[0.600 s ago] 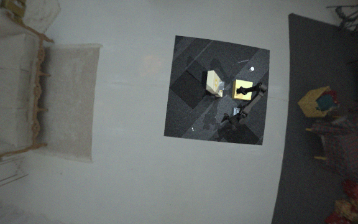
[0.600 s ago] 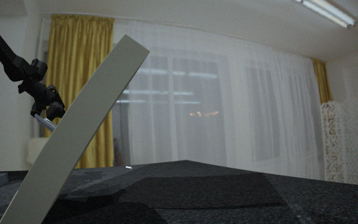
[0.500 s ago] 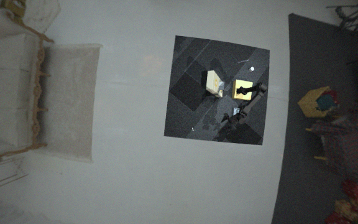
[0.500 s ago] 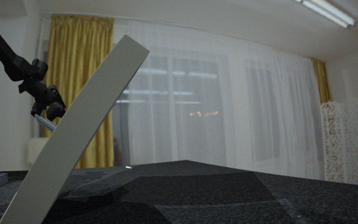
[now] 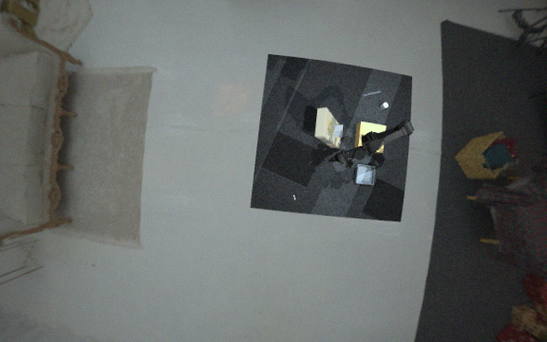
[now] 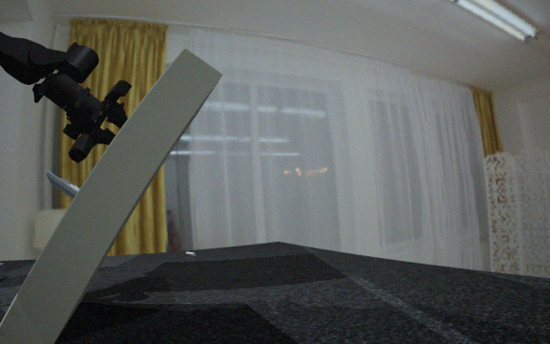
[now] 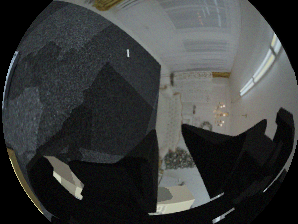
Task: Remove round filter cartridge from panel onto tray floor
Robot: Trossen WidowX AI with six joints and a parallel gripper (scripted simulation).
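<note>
My gripper tip is now 2 cm past the white filter cartridge, 23 cm to the left of it and 4 cm above it. From my gripper tip the other things lie so: cream service panel 7 cm behind, 22 cm to the right, 11 cm below; pale blue tray 39 cm behind, 13 cm to the left, 27 cm below.
</note>
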